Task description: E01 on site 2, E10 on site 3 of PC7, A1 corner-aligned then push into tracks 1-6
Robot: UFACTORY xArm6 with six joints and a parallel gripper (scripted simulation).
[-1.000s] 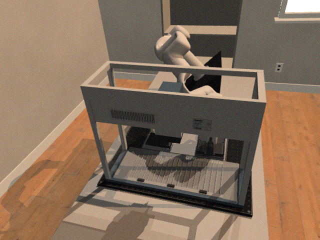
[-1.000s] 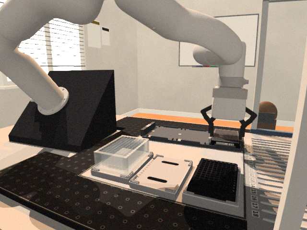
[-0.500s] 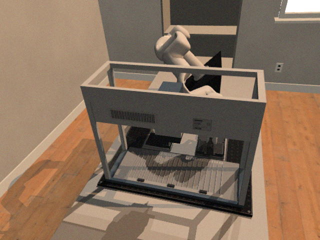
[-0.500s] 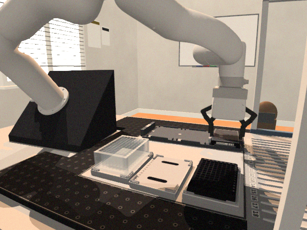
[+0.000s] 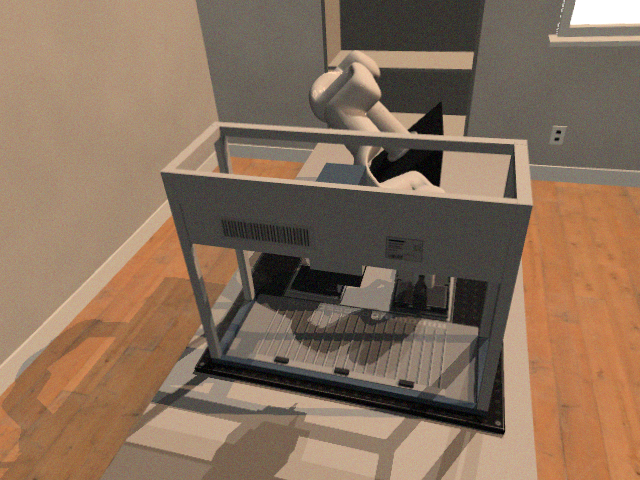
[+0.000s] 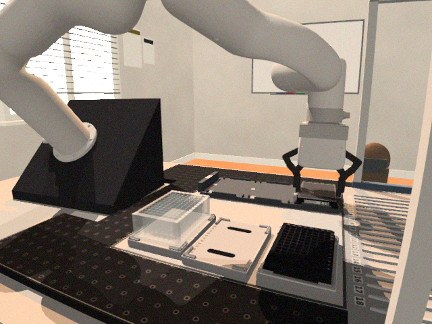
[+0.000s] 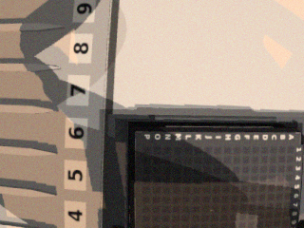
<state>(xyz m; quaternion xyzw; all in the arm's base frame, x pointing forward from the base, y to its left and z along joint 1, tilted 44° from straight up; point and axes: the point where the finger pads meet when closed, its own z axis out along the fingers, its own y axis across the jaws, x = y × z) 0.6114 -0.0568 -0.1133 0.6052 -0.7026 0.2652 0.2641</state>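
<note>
Now: the E10 10 mm below my hand. The rest, counted from my hand: 96-well plate E01 (260 mm to the right, 40 mm behind, 10 mm below); carrier PC7 (110 mm behind, 10 mm to the left, 10 mm below); nest S3 (260 mm to the right, 40 mm behind, 20 mm below).
</note>
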